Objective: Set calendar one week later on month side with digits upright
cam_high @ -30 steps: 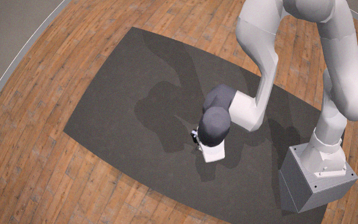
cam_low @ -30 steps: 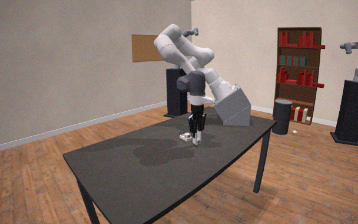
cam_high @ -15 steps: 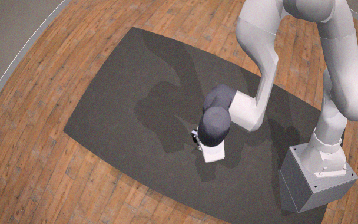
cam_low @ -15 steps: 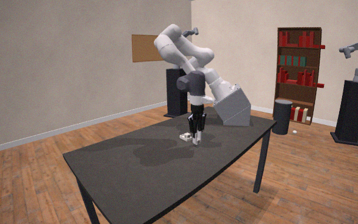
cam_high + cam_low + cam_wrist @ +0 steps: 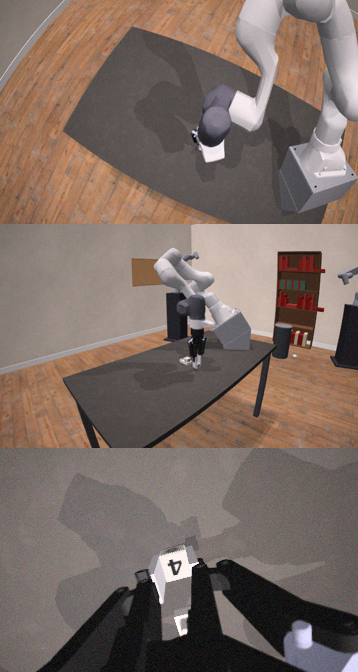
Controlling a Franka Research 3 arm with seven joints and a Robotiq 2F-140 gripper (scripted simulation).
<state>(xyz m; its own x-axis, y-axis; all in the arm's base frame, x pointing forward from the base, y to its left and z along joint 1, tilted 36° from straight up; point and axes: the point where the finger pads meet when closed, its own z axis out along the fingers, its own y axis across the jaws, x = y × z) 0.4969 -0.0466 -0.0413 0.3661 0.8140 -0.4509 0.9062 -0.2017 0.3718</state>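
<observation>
The white cube is 3 cm below my hand. The rest, counted from my hand: white tray: 4 cm behind, 10 cm to the right, 4 cm below.
</observation>
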